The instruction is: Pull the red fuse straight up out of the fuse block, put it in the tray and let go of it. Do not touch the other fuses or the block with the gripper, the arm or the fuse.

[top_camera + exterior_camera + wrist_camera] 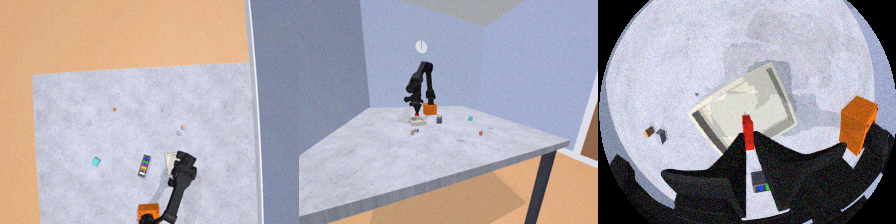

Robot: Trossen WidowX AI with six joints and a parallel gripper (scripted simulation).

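Right now my gripper tip is 1 cm above the red fuse. Round my gripper tip: teal cube: 45 cm to the left, 10 cm ahead, 6 cm below; then cream tray: 7 cm below; then tan cube: 20 cm ahead, 8 cm to the right, 6 cm below.
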